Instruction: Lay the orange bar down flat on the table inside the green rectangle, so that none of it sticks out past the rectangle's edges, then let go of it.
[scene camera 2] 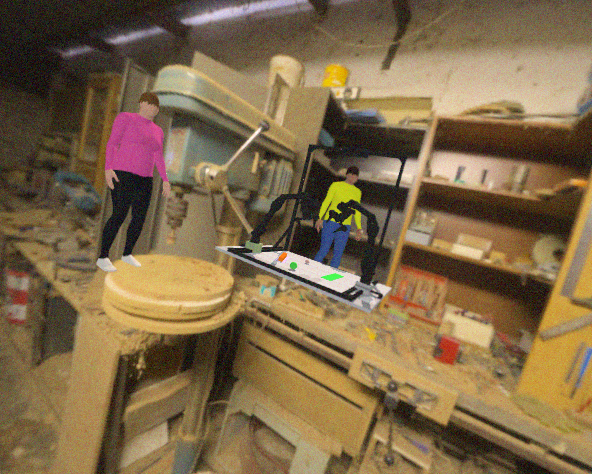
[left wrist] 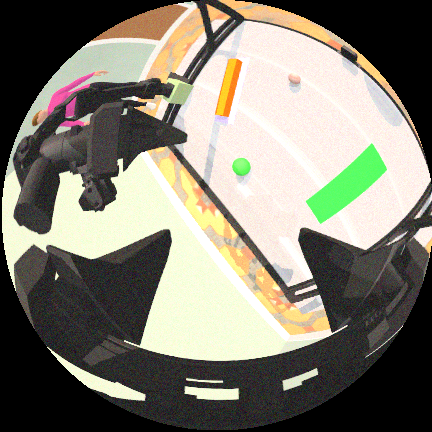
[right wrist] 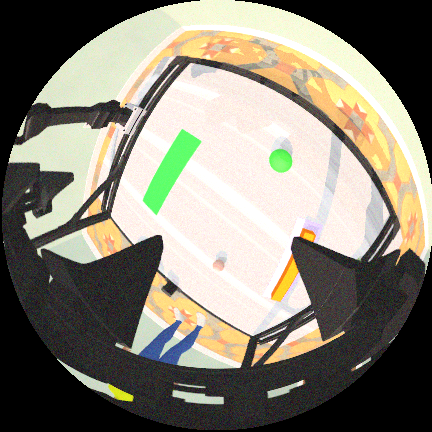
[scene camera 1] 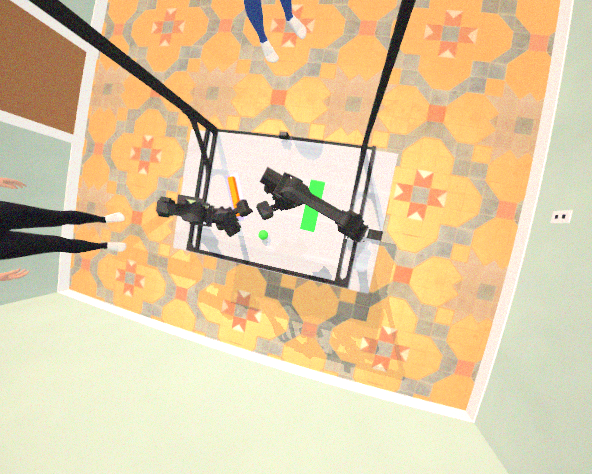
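Pixels of known places: left gripper, fingertip midpoint: point(scene camera 2: 329, 228) point(left wrist: 237, 235) point(right wrist: 59, 173) point(scene camera 1: 275, 213); right gripper, fingertip midpoint: point(scene camera 2: 307, 230) point(left wrist: 174, 137) point(right wrist: 229, 243) point(scene camera 1: 245, 215); left arm's base, origin of the base link: point(scene camera 2: 365, 282) point(right wrist: 124, 116); right arm's base, origin of the base link: point(scene camera 2: 254, 242) point(left wrist: 168, 89).
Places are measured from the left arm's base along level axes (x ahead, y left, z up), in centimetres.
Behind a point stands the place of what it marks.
The orange bar point(scene camera 1: 233, 187) {z -3.0, x 72.7, y -8.8 cm} point(scene camera 2: 283, 256) {z -3.3, x 68.6, y -0.7 cm} point(left wrist: 230, 87) {z -3.7, x 69.2, y -3.8 cm} point(right wrist: 284, 283) {z -3.0, x 72.8, y -8.2 cm} lies on the white table, well apart from the green rectangle point(scene camera 1: 308, 218) {z -6.2, x 26.8, y -1.0 cm} point(scene camera 2: 332, 277) {z -6.2, x 25.4, y -5.6 cm} point(left wrist: 347, 183) {z -6.2, x 26.7, y -7.9 cm} point(right wrist: 171, 171) {z -6.2, x 27.5, y -6.6 cm}, which has nothing lying on it. My right gripper point(scene camera 1: 239, 218) {z 23.2, x 50.4, y 4.1 cm} point(right wrist: 229, 243) {z 23.2, x 50.4, y 4.1 cm} is open and empty above the table, near the bar's lower end in scene camera 1. In the right wrist view one of its fingers hides part of the bar. My left gripper point(scene camera 1: 265, 194) point(left wrist: 237, 235) {z 28.9, x 35.5, y 0.2 cm} is open and empty, raised above the table between the bar and the rectangle; its arm hides part of the rectangle in scene camera 1.
A green ball point(scene camera 1: 263, 235) {z -1.1, x 48.3, y 13.7 cm} point(scene camera 2: 293, 265) {z -2.9, x 48.1, y 15.8 cm} point(left wrist: 241, 166) {z -1.4, x 48.4, y 12.4 cm} point(right wrist: 281, 160) {z -0.9, x 49.5, y 13.4 cm} is between the bar and the rectangle, towards the lower table edge in scene camera 1. A small pink ball point(left wrist: 294, 78) {z -3.1, x 54.8, y -18.0 cm} point(right wrist: 218, 265) {z -3.1, x 55.5, y -17.4 cm} is at the opposite side. Black frame posts point(scene camera 1: 384, 90) {z 49.1, x 6.0, y -41.1 cm} rise beside the table.
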